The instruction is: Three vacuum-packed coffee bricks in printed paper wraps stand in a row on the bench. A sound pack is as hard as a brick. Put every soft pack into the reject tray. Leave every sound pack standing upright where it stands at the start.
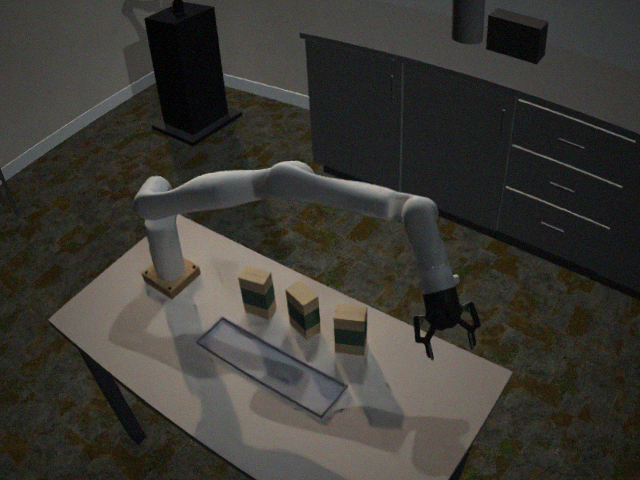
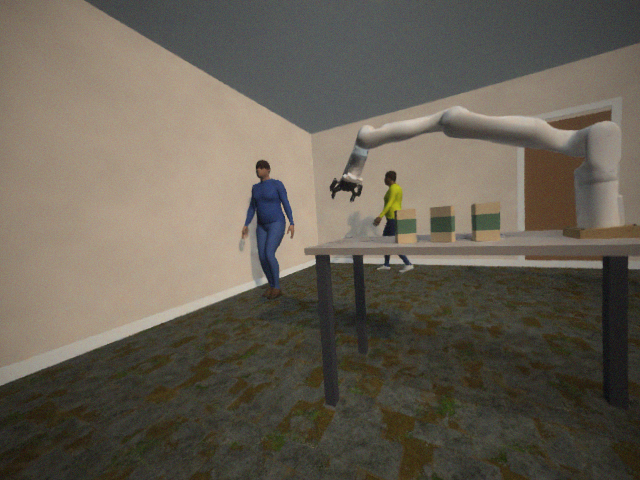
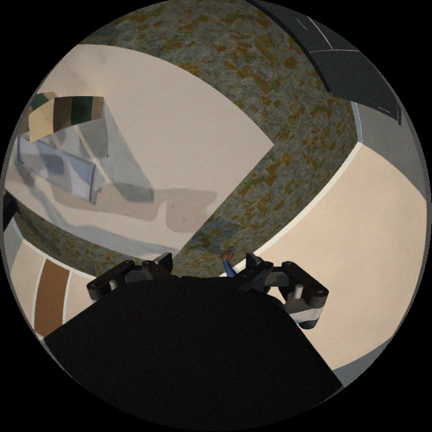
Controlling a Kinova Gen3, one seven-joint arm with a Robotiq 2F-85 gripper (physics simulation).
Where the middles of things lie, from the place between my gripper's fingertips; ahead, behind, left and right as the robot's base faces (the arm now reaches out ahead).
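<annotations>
I can see the reject tray (image 1: 305, 385), and it's a good way below my hand, a long way behind it and a good way to the right of it.
</annotations>
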